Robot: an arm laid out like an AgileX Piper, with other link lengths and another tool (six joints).
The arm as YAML. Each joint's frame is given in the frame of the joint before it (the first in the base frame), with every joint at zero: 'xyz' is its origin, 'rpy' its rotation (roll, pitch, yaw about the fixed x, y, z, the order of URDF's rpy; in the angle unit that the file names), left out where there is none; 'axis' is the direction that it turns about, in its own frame. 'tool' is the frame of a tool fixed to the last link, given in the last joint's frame.
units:
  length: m
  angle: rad
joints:
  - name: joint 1
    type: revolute
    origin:
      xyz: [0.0, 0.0, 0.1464]
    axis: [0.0, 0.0, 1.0]
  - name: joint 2
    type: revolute
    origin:
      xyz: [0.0, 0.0, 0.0]
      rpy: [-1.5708, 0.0, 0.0]
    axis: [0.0, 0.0, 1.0]
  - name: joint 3
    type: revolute
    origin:
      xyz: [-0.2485, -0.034, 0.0]
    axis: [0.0, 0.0, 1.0]
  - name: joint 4
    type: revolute
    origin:
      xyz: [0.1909, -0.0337, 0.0]
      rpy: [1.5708, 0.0, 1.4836]
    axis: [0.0, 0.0, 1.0]
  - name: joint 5
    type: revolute
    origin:
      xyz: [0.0, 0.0, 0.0]
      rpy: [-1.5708, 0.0, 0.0]
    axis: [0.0, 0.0, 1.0]
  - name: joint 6
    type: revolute
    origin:
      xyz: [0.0, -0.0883, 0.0]
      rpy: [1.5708, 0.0, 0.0]
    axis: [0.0, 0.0, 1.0]
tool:
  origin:
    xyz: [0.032, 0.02, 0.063]
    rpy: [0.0, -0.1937, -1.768]
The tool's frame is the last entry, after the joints.
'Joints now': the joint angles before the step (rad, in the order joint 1, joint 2, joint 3, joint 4, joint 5, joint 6). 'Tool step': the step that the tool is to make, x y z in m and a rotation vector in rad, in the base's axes. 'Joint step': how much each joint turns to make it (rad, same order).
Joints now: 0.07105, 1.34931, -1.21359, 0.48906, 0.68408, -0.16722
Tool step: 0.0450, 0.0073, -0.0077, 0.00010, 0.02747, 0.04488
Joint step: -0.00019, 0.20558, -0.18199, 0.04413, 0.02539, -0.05841
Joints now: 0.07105, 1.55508, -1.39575, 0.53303, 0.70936, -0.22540
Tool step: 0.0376, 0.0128, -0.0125, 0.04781, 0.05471, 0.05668
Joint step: 0.00013, 0.19822, -0.18916, 0.07753, 0.06807, -0.04128
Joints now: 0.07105, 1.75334, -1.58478, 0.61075, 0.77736, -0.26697
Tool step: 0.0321, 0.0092, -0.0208, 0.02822, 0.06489, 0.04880
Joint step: -0.00003, 0.19104, -0.19030, 0.03352, 0.08032, -0.00708
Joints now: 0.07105, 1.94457, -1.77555, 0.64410, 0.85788, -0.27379
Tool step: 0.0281, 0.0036, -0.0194, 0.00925, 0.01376, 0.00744
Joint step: 0.00006, 0.14528, -0.14782, 0.00712, 0.01738, 0.00379
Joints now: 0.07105, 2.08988, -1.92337, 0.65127, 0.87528, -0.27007
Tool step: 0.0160, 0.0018, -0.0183, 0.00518, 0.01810, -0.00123
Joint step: 0.00007, 0.09354, -0.07959, 0.00416, 0.00252, 0.00372
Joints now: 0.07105, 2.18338, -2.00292, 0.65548, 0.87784, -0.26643
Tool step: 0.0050, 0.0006, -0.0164, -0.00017, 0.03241, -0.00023
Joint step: 0.00006, 0.04860, -0.01639, 0.00205, 0.00007, 0.00015
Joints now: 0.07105, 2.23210, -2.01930, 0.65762, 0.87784, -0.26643
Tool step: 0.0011, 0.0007, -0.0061, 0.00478, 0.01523, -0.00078
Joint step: 0.00002, 0.01648, -0.00170, 0.00585, 0.00005, 0.00009
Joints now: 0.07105, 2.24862, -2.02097, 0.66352, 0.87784, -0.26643
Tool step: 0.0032, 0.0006, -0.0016, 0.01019, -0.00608, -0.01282
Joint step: -0.00002, 0.00786, -0.00035, 0.01150, -0.01820, -0.00005
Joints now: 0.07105, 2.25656, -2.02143, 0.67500, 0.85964, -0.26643
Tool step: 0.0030, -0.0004, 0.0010, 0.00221, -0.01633, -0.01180
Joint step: -0.00014, 0.00023, -0.00024, 0.00401, -0.01994, -0.00190
